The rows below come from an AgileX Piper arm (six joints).
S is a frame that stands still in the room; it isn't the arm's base.
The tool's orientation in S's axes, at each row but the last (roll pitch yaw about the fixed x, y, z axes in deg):
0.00 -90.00 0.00
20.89 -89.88 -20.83
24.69 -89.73 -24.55
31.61 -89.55 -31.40
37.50 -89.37 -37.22
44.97 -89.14 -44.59
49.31 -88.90 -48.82
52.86 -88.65 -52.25
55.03 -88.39 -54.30
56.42 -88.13 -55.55
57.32 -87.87 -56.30
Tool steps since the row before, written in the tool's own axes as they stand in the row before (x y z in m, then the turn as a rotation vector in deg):
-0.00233 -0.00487 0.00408 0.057 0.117 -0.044
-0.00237 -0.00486 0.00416 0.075 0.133 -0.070
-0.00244 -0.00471 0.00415 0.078 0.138 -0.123
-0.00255 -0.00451 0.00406 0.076 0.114 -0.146
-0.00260 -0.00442 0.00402 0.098 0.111 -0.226
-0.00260 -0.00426 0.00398 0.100 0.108 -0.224
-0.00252 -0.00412 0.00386 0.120 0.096 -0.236
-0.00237 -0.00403 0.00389 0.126 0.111 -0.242
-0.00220 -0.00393 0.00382 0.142 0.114 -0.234
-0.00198 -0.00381 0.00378 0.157 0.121 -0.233
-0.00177 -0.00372 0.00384 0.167 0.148 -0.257
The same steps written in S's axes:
-0.00408 -0.00487 -0.00233 0.044 0.117 0.057
-0.00416 -0.00486 -0.00237 0.070 0.133 0.075
-0.00415 -0.00472 -0.00243 0.123 0.138 0.078
-0.00406 -0.00451 -0.00254 0.146 0.114 0.075
-0.00402 -0.00442 -0.00259 0.226 0.111 0.097
-0.00398 -0.00426 -0.00260 0.224 0.108 0.099
-0.00386 -0.00412 -0.00253 0.237 0.096 0.118
-0.00388 -0.00403 -0.00239 0.243 0.111 0.125
-0.00381 -0.00393 -0.00223 0.235 0.114 0.141
-0.00376 -0.00381 -0.00201 0.234 0.120 0.156
-0.00381 -0.00373 -0.00181 0.258 0.147 0.166

